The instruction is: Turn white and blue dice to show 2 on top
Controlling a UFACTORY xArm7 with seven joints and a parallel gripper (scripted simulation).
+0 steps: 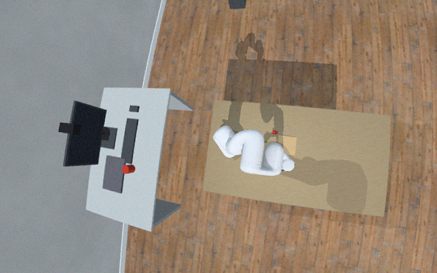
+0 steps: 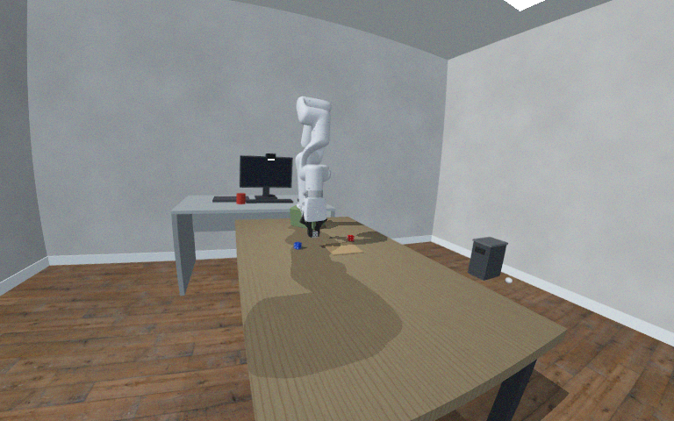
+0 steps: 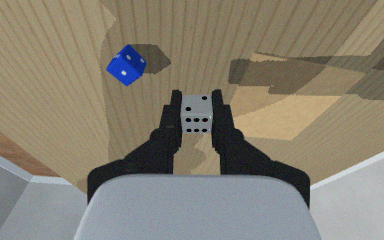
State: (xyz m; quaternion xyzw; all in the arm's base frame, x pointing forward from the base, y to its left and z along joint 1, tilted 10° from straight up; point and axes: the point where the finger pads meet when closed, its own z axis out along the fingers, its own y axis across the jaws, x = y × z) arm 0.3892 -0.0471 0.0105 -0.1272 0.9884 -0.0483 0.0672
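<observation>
Now: the blue die 70 mm to the right of my hand and 60 mm below it. The rest, counted from my hand: red die 80 mm behind, 210 mm to the left, 60 mm below; white die 10 mm below; tan mat 30 mm ahead, 130 mm to the left, 70 mm below.
</observation>
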